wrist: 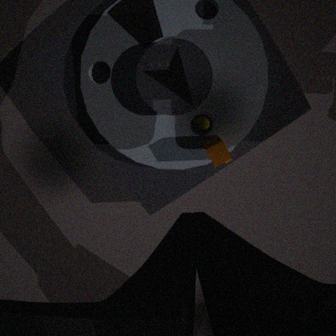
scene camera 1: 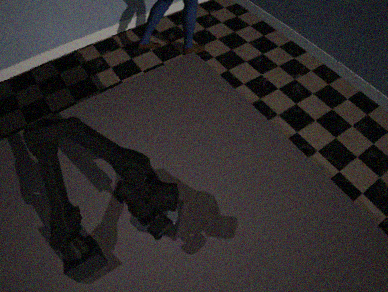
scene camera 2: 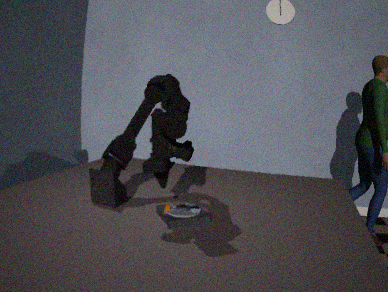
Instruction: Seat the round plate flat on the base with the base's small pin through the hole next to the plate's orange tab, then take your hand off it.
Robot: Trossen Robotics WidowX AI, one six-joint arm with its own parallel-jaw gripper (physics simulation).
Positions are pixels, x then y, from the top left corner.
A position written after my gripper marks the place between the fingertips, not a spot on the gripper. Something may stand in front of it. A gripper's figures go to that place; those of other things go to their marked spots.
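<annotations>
My gripper (wrist: 192, 222), 10 cm from the lens. Round grey plate (wrist: 231, 44), 16 cm from the lens.
</annotations>
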